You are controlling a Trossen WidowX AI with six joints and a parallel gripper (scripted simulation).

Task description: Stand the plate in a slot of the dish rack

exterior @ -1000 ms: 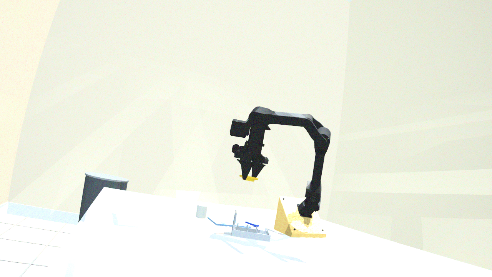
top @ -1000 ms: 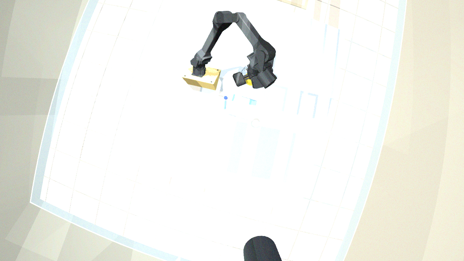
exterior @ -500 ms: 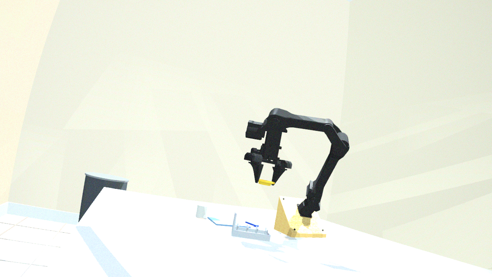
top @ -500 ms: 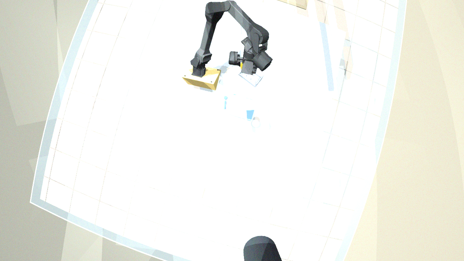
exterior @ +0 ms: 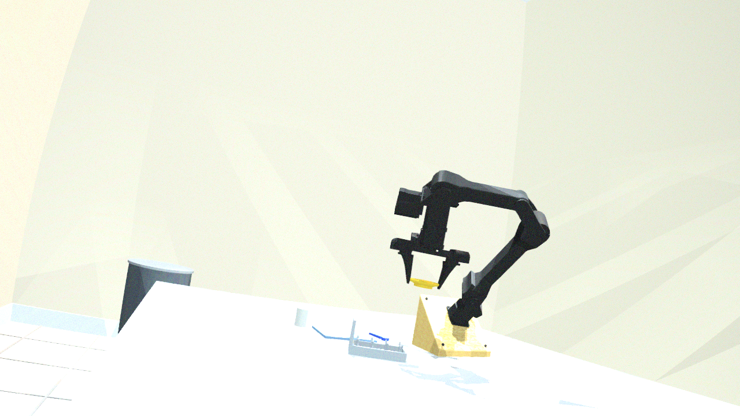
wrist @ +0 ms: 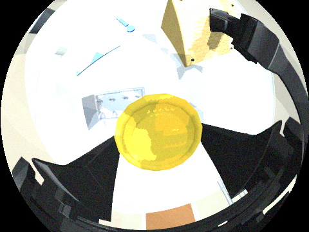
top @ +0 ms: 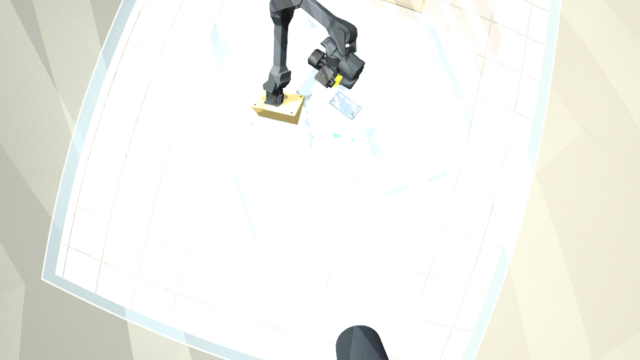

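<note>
The pale grey dish rack lies 80 mm ahead of my gripper tip, 30 mm to the right of it and 160 mm below it. Round my gripper tip: white cup: 190 mm ahead, 300 mm to the right, 150 mm below; blue spoon: 20 mm behind, 220 mm to the right, 180 mm below; yellow plate: 10 mm above.
</note>
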